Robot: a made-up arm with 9 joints. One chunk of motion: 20 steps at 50 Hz.
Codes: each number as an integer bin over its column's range. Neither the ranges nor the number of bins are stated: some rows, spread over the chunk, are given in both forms.
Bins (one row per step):
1: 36 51 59 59 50 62 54 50 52
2: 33 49 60 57 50 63 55 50 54
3: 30 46 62 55 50 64 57 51 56
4: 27 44 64 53 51 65 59 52 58
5: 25 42 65 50 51 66 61 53 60
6: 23 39 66 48 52 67 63 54 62
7: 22 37 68 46 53 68 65 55 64
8: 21 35 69 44 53 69 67 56 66
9: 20 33 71 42 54 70 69 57 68
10: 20 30 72 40 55 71 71 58 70
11: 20 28 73 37 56 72 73 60 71
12: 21 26 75 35 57 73 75 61 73
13: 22 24 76 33 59 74 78 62 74
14: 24 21 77 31 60 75 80 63 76
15: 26 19 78 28 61 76 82 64 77
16: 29 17 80 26 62 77 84 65 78
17: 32 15 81 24 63 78 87 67 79
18: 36 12 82 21 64 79 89 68 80
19: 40 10 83 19 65 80 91 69 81
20: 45 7 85 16 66 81 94 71 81
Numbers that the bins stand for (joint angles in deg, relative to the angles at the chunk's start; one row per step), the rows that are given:
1: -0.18 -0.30 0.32 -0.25 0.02 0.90 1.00 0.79 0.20
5: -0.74 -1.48 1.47 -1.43 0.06 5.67 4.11 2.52 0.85
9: -0.99 -2.67 2.63 -2.48 0.18 10.43 7.67 4.82 1.49
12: -0.94 -3.59 3.39 -3.40 0.30 14.01 10.33 7.12 1.90
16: -0.54 -4.77 4.35 -4.59 0.51 18.78 14.33 9.42 2.30
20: 0.27 -6.08 5.31 -5.90 0.67 23.55 18.78 12.88 2.55
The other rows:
2: -0.33 -0.57 0.52 -0.52 0.02 2.09 1.44 0.79 0.36
3: -0.48 -0.96 0.90 -0.78 0.02 3.28 2.33 1.36 0.53
4: -0.64 -1.22 1.28 -1.04 0.06 4.47 3.22 1.94 0.69
6: -0.84 -1.88 1.67 -1.70 0.10 6.86 5.00 3.09 1.01
7: -0.89 -2.14 2.05 -1.96 0.14 8.05 5.89 3.67 1.17
8: -0.94 -2.40 2.24 -2.22 0.14 9.24 6.78 4.24 1.33
10: -0.99 -3.06 2.82 -2.75 0.22 11.63 8.56 5.39 1.66
11: -0.99 -3.32 3.01 -3.14 0.26 12.82 9.44 6.55 1.74
13: -0.89 -3.85 3.59 -3.67 0.38 15.20 11.67 7.70 1.98
14: -0.79 -4.24 3.78 -3.93 0.42 16.39 12.56 8.27 2.14
15: -0.69 -4.51 3.97 -4.32 0.46 17.59 13.44 8.85 2.22
17: -0.38 -5.03 4.55 -4.85 0.55 19.97 15.67 10.58 2.38
18: -0.18 -5.42 4.74 -5.24 0.59 21.16 16.56 11.15 2.46
19: 0.02 -5.69 4.93 -5.51 0.63 22.35 17.44 11.73 2.55

